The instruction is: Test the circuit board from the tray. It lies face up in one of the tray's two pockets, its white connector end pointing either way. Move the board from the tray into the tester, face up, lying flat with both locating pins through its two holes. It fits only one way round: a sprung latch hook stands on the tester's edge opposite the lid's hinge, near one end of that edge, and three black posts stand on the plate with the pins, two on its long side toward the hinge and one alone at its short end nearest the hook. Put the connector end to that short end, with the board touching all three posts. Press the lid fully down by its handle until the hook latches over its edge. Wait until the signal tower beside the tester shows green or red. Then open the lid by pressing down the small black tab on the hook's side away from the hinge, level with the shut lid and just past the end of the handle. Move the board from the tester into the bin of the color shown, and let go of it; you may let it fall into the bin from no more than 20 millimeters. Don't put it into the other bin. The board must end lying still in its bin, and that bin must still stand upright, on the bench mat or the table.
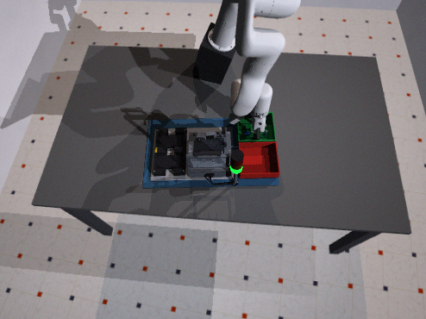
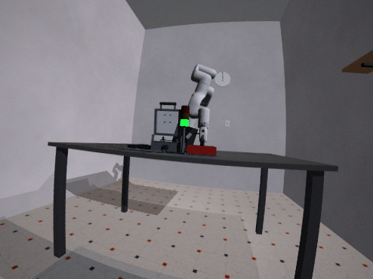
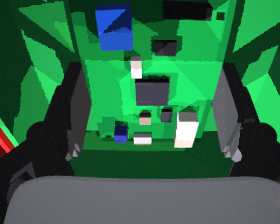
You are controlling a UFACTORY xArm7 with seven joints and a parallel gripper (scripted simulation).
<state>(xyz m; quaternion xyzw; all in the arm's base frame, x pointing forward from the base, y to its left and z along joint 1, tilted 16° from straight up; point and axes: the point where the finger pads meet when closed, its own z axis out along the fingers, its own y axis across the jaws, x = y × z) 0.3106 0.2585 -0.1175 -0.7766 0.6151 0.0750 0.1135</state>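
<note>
Now: the green bin right at my hand. Also, from my hand: green circuit board 1 cm below; then tester lid 26 cm ahead, 14 cm to the right, 17 cm above; then red bin 15 cm ahead, 3 cm to the left.
</note>
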